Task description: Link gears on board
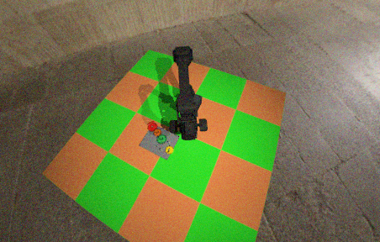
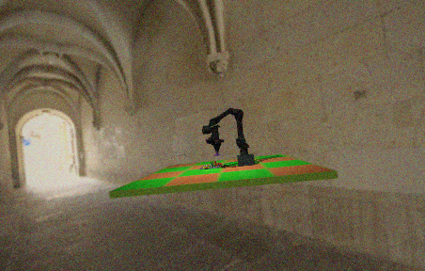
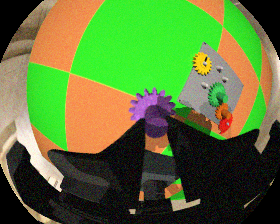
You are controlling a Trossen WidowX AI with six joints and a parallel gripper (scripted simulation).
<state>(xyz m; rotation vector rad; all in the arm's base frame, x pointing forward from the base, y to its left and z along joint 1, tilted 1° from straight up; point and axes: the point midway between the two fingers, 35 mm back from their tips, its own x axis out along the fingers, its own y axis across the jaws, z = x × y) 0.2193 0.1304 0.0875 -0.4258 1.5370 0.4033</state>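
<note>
Right now my gripper tip is 16 cm to the left of the dark green gear, 11 cm above it and 8 cm short of it. Also, from my gripper tip: orange gear: 21 cm to the right, 11 cm below, 6 cm ahead; purple gear: 1 cm below; red gear: 26 cm to the right, 12 cm below, 4 cm ahead.
</note>
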